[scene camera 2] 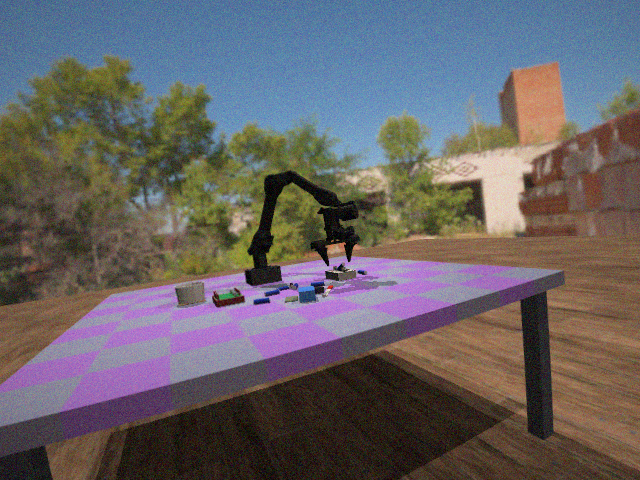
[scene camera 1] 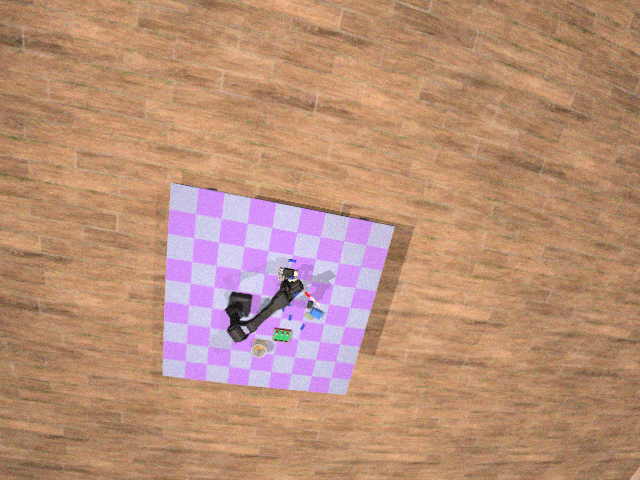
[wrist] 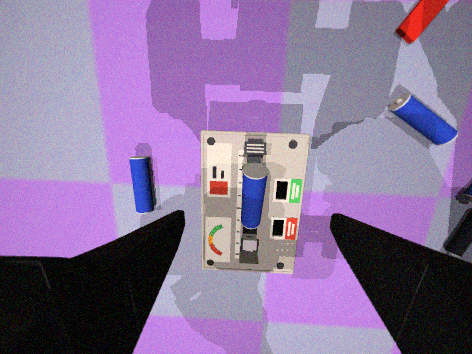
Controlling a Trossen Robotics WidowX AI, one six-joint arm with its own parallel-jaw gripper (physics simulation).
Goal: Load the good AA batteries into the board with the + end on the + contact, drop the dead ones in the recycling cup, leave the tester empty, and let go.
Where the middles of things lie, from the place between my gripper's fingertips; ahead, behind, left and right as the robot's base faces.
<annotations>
Right now my hand is 3 cm above the battery tester (wrist: 226,244).
</annotations>
